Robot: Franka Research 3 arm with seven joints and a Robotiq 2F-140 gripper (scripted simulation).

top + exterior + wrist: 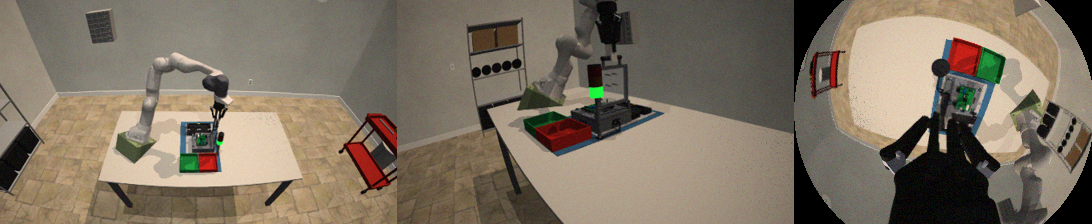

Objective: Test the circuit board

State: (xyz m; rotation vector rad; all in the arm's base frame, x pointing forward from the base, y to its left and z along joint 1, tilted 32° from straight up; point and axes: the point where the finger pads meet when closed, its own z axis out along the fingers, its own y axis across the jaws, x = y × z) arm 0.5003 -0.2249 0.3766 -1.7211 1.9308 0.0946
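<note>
Now: the green circuit board 110 mm behind my hand, 10 mm to the left of it and 220 mm below it. Also, from my hand: plate (100 mm behind, 10 mm to the left, 220 mm below); red bin (70 mm behind, 200 mm to the right, 280 mm below); clear lid (10 mm behind, 110 mm below).
</note>
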